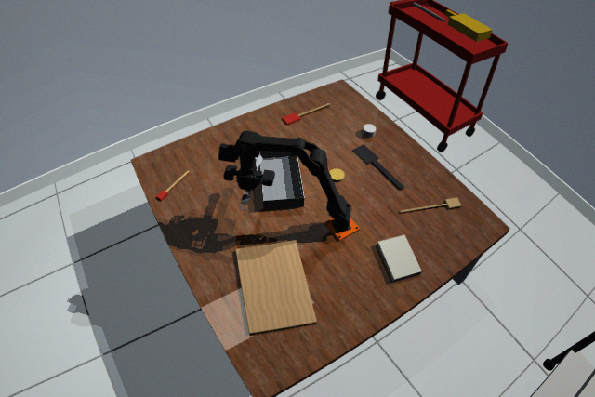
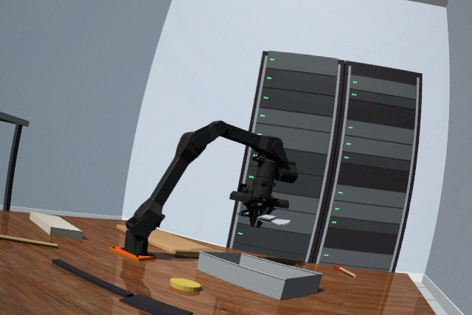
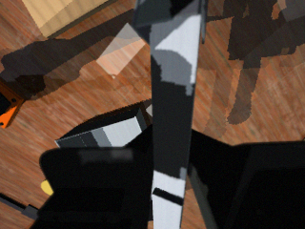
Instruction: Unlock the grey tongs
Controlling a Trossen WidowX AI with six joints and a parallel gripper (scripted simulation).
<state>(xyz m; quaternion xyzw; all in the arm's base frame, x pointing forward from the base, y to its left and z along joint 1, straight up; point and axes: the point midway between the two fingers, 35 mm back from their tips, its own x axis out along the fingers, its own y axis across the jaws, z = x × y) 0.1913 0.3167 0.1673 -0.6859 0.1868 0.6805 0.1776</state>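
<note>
Now: gripper tip 36 cm past the wooden board, 14 cm above it and 3 cm to the right of it. From my gripper tip the other things lie so: pale block 46 cm to the right, 42 cm behind, 13 cm below; then yellow disc 41 cm to the right, 14 cm below, 7 cm ahead; then grey roasting tin 17 cm to the right, 12 cm below, 12 cm ahead.
</note>
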